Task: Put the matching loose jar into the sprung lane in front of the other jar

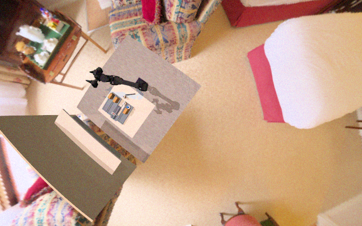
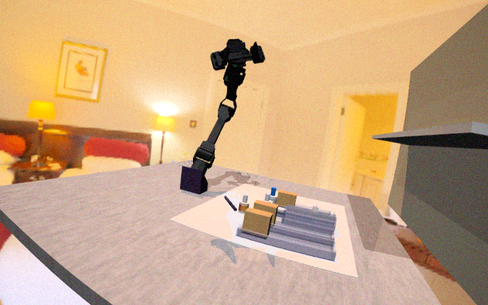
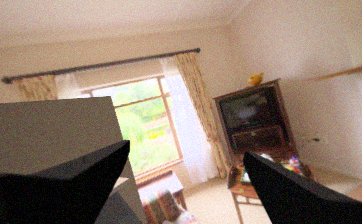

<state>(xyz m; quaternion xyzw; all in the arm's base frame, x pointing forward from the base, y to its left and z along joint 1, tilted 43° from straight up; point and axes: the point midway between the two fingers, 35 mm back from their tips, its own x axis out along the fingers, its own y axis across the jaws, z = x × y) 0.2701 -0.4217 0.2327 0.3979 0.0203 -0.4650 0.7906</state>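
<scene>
Right now my gripper tip is 56 cm above the thin black rod, 15 cm to the right of it and 3 cm past it. From my gripper tip the other things lie so: shelf (62 cm ahead, 23 cm to the left, 20 cm below).
</scene>
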